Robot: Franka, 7 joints.
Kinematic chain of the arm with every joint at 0, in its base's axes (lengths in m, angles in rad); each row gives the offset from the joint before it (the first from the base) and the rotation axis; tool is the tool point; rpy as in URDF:
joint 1: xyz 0 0 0.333 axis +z
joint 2: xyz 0 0 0 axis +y
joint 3: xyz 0 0 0.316 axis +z
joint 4: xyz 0.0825 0 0 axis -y
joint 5: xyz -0.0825 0 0.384 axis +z
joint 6: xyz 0 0 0 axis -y
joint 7: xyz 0.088 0 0 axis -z
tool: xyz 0 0 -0.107 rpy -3.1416 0 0
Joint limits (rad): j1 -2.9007..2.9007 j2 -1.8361..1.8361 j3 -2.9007..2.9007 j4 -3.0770..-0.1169 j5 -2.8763..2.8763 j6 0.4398..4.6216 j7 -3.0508..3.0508
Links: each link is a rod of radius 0.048 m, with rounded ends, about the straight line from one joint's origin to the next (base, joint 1, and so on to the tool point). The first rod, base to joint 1, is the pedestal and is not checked.
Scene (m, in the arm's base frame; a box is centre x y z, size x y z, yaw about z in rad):
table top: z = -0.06
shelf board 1: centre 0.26 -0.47 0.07 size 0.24 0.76 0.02 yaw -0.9
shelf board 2: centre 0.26 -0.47 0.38 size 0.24 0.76 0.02 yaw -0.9
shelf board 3: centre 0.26 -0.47 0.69 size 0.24 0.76 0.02 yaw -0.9
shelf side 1: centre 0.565 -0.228 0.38 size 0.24 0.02 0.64 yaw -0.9
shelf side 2: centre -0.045 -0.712 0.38 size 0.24 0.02 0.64 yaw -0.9
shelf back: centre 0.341 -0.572 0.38 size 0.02 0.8 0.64 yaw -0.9
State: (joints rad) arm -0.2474 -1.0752 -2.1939 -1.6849 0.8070 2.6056 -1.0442
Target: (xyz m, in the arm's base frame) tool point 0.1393 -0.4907 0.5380
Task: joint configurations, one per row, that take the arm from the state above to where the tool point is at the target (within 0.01 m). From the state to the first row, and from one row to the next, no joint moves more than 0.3 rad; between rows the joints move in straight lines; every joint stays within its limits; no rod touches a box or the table.
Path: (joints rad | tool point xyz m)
1: -0.2844 -1.1767 -1.9136 -1.9186 0.7954 2.4308 -1.0442 | -0.4219 -0.4673 0.2303
2: -0.3214 -1.2783 -1.6334 -2.1523 0.7839 2.2561 -1.0442 | -0.2542 -0.4969 0.3423
3: -0.3584 -1.3798 -1.3531 -2.3861 0.7723 2.0813 -1.0442 | -0.1100 -0.4387 0.4611
4: -0.3954 -1.4813 -1.0728 -2.6198 0.7607 1.9065 -1.0442 | 0.0013 -0.3168 0.5380
5: -0.1104 -1.2382 -1.1488 -2.4054 0.7876 2.0989 -1.0442 | 0.0569 -0.4178 0.5313
6: 0.1745 -0.9951 -1.2247 -2.1910 0.8144 2.2912 -1.0442 | 0.1393 -0.4907 0.5380

